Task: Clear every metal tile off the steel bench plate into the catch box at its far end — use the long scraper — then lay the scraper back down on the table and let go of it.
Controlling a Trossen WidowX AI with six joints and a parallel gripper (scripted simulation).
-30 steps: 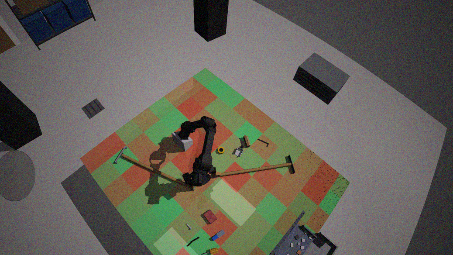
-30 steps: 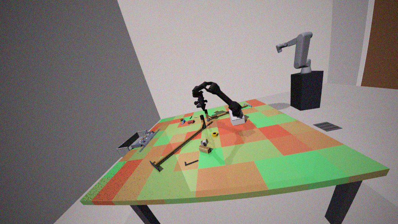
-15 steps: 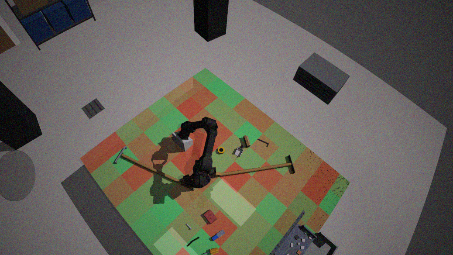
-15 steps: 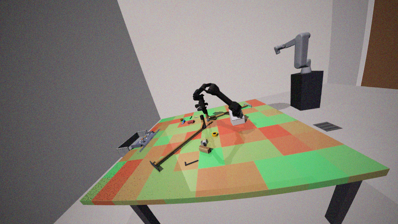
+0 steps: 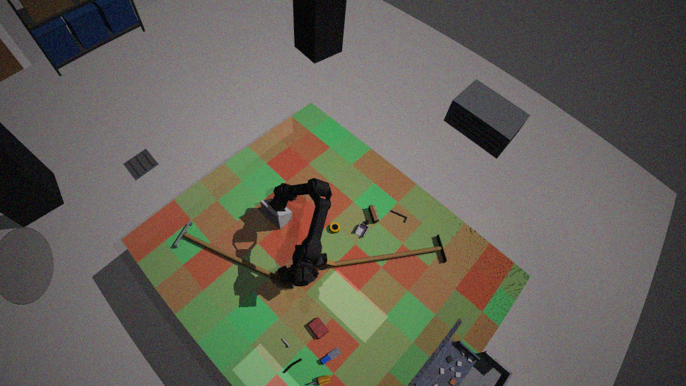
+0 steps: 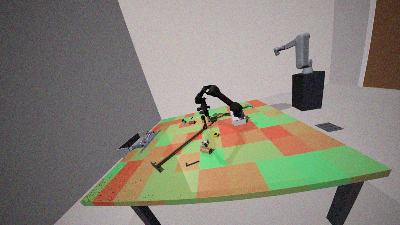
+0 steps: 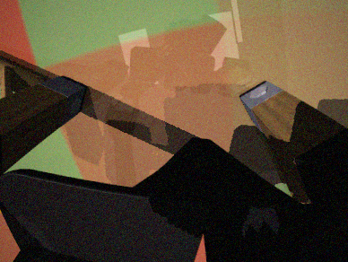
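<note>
The long scraper lies 15 cm ahead of my gripper tip, 35 cm to the left of it and 2 cm below it. The rest, counted from my gripper tip: yellow tape roll (10 cm behind, 27 cm to the left, 7 cm below); then red block (22 cm ahead, 8 cm to the right, 7 cm below); then blue piece (34 cm ahead, 11 cm to the right, 8 cm below).
</note>
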